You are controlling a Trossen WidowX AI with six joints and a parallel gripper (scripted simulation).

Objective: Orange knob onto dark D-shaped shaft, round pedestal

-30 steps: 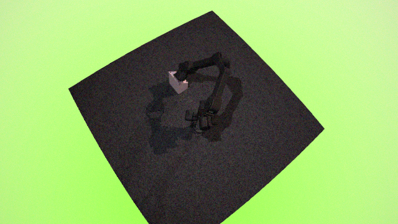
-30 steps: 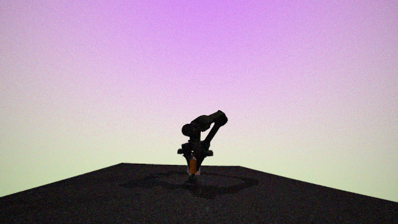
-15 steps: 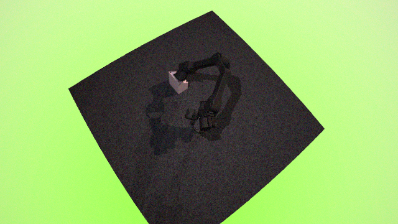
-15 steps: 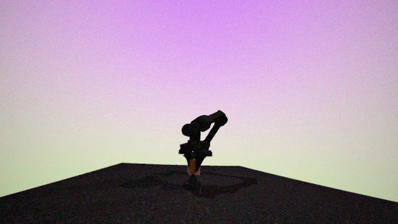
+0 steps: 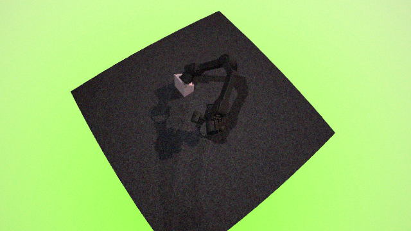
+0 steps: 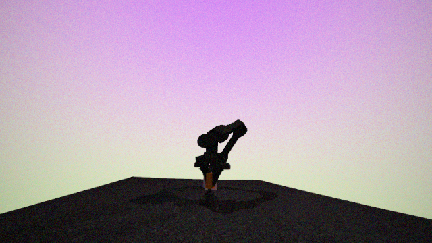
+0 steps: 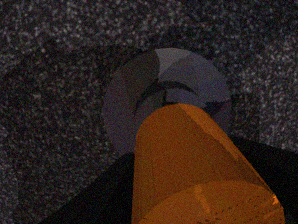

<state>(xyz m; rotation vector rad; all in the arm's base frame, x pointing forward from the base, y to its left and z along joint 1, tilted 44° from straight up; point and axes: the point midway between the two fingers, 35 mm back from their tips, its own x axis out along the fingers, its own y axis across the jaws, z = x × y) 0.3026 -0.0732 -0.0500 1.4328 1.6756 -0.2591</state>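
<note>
Now: the orange knob 2 cm above my gripper tip. Round my gripper tip: round pedestal (4 cm below).
</note>
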